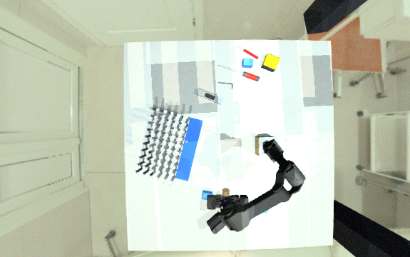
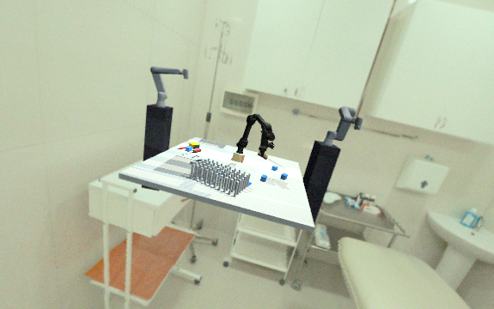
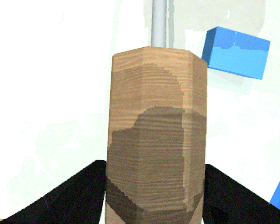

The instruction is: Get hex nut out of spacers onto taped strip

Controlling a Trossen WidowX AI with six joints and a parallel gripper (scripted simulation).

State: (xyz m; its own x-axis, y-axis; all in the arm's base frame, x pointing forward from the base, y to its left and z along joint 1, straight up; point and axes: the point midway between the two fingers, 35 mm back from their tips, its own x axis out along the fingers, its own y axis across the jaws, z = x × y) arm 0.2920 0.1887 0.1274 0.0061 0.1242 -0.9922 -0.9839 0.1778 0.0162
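Right now the hook tool is 20 mm ahead of my gripper tip, 100 mm to the left of it and 30 mm below it. From my gripper tip the other things lie so: blue taped strip (160 mm ahead, 250 mm to the right, 180 mm below); then yellow block (410 mm behind, 680 mm to the right, 160 mm below); then grey flat tool (20 mm behind, 540 mm to the right, 160 mm below).
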